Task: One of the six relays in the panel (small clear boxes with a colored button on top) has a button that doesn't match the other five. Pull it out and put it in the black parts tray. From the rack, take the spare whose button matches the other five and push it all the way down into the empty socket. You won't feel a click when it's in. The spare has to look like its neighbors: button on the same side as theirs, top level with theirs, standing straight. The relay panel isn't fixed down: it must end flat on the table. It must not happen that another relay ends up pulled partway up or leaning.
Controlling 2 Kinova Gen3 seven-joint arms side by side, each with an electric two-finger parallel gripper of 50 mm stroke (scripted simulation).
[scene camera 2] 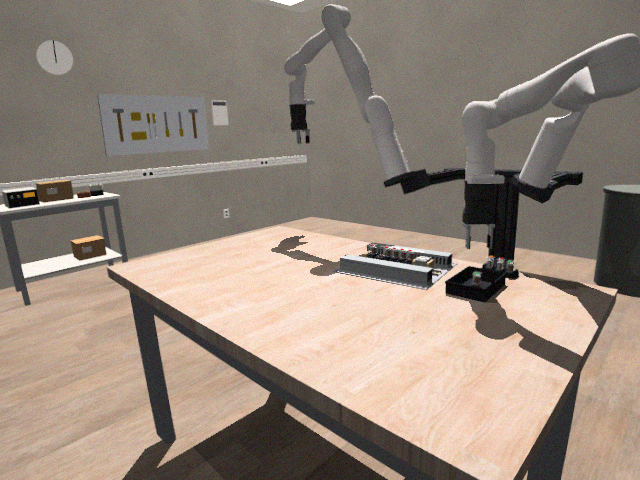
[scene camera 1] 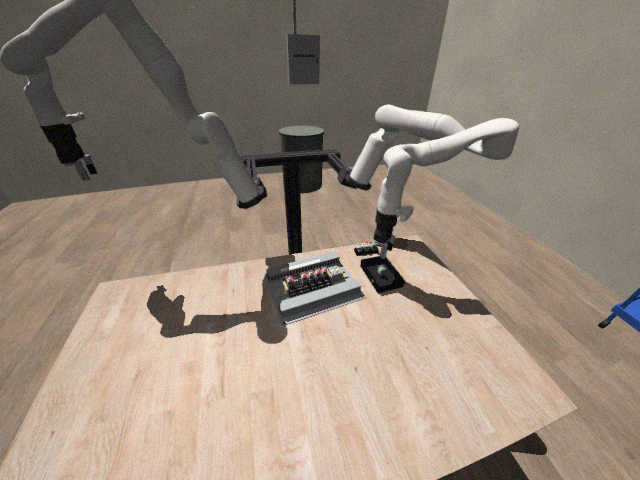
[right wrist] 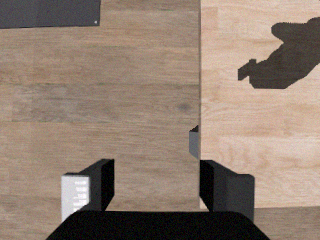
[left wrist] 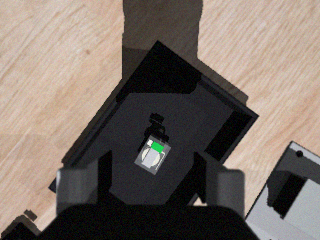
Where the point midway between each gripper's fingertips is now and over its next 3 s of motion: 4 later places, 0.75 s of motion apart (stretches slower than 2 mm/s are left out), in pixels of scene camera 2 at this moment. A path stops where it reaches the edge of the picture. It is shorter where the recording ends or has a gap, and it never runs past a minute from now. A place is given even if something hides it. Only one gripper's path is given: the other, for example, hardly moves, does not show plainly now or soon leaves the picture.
My left gripper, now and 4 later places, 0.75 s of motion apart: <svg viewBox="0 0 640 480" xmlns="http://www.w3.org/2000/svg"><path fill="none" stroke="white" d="M478 248L480 243L481 236L481 228L481 224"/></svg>
